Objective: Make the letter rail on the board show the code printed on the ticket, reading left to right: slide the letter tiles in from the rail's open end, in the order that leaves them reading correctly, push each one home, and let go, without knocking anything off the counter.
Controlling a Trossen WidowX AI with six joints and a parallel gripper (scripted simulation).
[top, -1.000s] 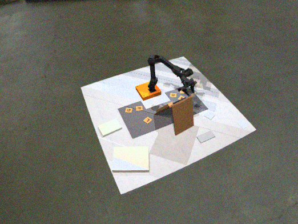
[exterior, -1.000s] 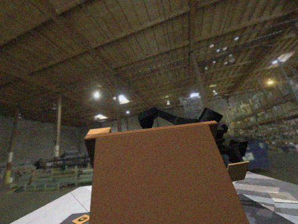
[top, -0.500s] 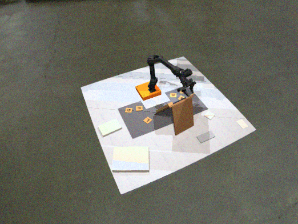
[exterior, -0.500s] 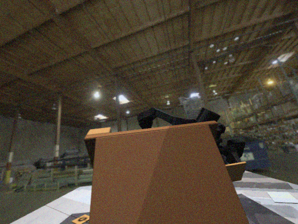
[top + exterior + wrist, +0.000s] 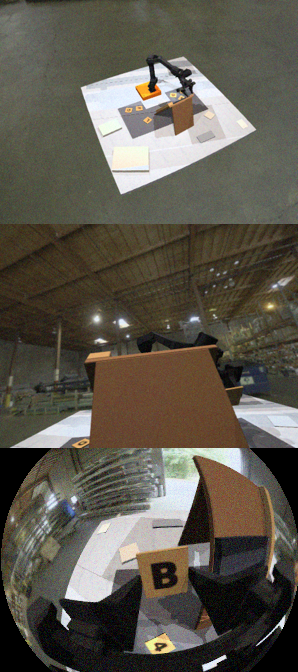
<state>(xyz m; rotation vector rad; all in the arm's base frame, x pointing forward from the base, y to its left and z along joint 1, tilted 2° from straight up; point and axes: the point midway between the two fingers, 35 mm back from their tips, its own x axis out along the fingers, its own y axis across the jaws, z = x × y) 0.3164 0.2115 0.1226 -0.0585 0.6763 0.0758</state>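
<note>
The white ticket is 4 cm behind my gripper tip, 17 cm to the right of it and 8 cm below it. The rest, counted from my gripper tip: dark mat (14 cm behind, 22 cm to the right, 16 cm below); then grey plate (35 cm ahead, 5 cm to the right, 16 cm below).
</note>
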